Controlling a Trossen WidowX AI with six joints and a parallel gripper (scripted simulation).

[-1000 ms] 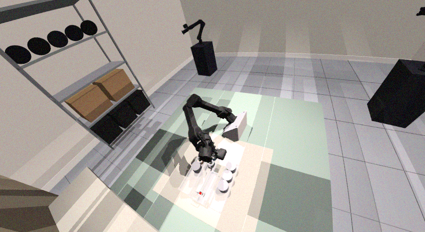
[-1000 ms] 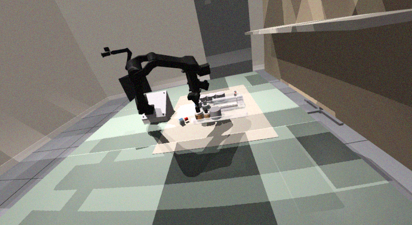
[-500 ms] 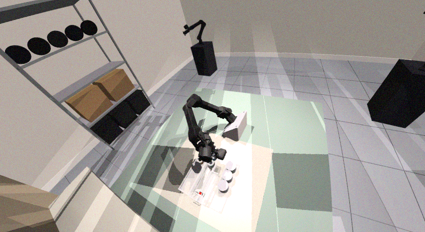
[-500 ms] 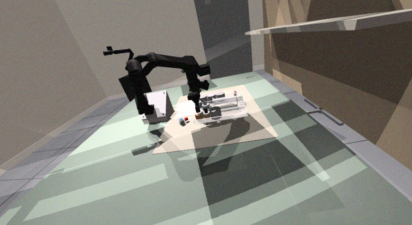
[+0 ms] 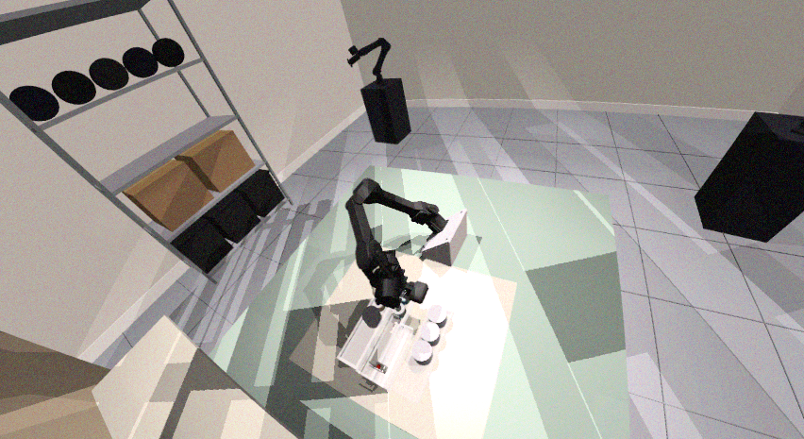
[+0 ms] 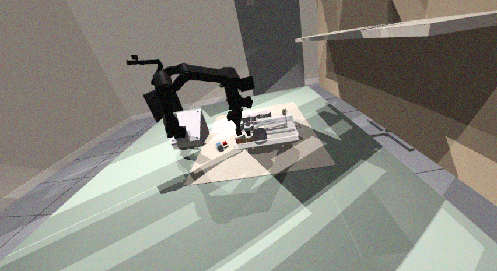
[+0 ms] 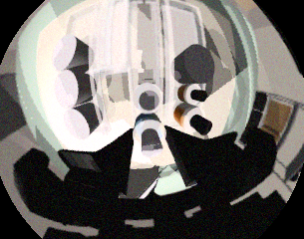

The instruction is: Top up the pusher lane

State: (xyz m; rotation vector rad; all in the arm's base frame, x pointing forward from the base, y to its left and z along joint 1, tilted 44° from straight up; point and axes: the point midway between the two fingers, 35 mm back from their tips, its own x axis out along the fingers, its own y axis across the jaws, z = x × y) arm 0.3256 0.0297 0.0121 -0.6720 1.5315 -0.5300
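Right now the clear sprung lane is 150 mm ahead of my gripper tip, 40 mm to the left of it and 40 mm below it. The rest, counted from my gripper tip: red-marked part 220 mm ahead, 60 mm to the left, 10 mm above.
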